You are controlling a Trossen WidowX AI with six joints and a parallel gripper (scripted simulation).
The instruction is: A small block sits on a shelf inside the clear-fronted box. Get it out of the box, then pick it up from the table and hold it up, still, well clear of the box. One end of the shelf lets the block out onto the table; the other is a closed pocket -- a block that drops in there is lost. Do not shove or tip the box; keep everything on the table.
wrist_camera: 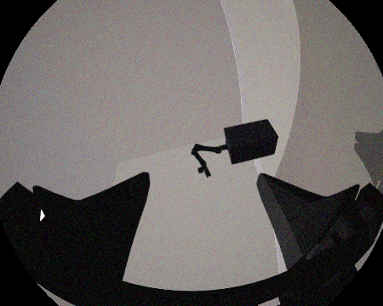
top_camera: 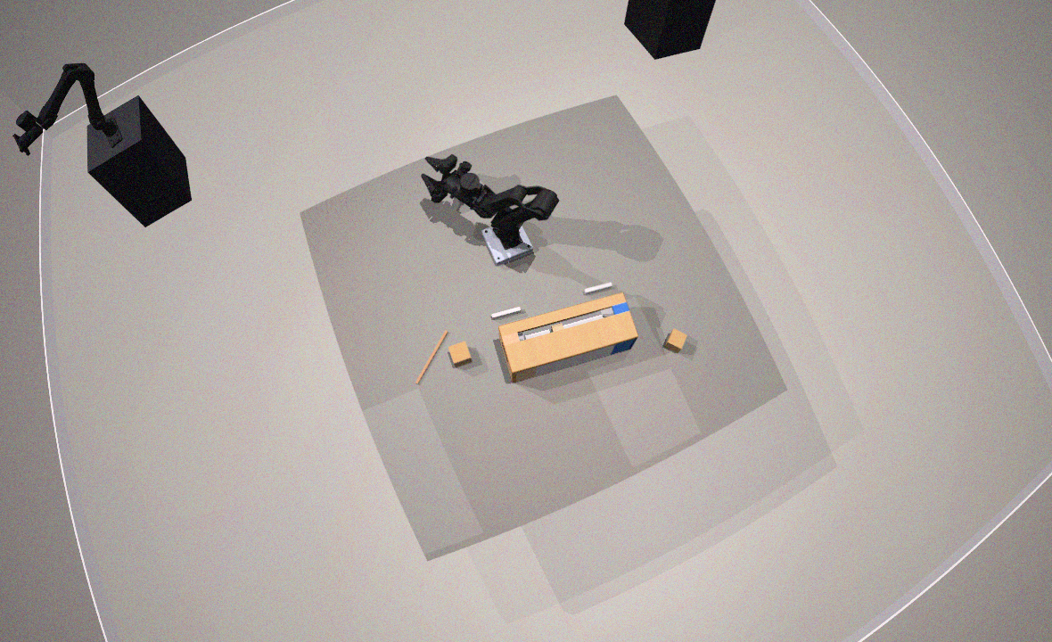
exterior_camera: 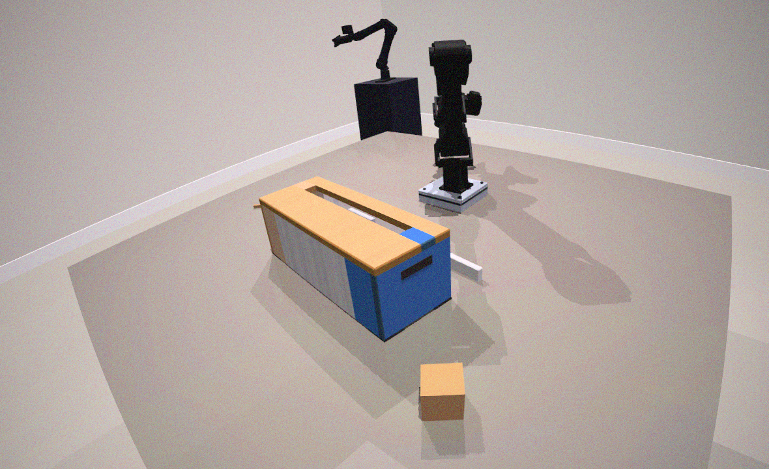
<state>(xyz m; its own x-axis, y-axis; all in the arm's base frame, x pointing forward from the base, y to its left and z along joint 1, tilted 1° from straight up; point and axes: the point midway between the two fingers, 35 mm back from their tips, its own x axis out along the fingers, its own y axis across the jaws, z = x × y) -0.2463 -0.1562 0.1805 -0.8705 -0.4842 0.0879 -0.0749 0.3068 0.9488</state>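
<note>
The box is 620 mm ahead of my gripper tip, 190 mm to the left of it and 160 mm below it. The rest, counted from my gripper tip: thin stick: 520 mm ahead, 220 mm below, 210 mm to the right.
</note>
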